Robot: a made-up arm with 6 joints.
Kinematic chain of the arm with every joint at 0, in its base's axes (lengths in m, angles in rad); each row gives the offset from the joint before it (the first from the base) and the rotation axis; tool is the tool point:
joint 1: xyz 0 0 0.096 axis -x
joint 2: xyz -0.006 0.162 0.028 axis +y
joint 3: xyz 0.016 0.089 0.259 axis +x
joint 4: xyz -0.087 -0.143 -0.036 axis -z
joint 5: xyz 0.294 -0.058 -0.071 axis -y
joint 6: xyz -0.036 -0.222 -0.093 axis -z
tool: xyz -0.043 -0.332 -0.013
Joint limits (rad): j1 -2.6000..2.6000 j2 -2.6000..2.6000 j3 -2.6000..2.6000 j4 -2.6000..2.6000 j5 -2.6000..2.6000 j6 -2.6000..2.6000
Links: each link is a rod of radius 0.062 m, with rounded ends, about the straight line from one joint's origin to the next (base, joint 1, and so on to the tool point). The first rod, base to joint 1, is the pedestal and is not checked.
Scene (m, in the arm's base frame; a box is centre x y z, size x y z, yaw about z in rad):
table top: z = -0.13
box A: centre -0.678 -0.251 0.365 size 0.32 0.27 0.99 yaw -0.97
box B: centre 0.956 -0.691 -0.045 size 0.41 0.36 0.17 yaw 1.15
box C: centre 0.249 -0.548 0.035 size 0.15 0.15 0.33 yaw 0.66
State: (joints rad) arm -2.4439 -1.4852 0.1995 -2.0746 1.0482 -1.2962
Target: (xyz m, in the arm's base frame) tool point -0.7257 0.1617 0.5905
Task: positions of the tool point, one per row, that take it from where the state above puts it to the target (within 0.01 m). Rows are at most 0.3 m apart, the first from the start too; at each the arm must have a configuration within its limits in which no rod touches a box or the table.
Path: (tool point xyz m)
1: -0.3140 -0.6073 0.6312
2: -0.1673 -0.5518 0.7143
3: -0.0247 -0.4829 0.7287
4: 0.0853 -0.4163 0.6826
5: 0.1447 -0.3594 0.5986
6: 0.0296 -0.2757 0.8167
7: -0.1711 -0.1438 0.9419
8: -0.4057 -0.0051 0.9352
9: -0.6085 0.1027 0.8023
10: -0.7257 0.1617 0.5905

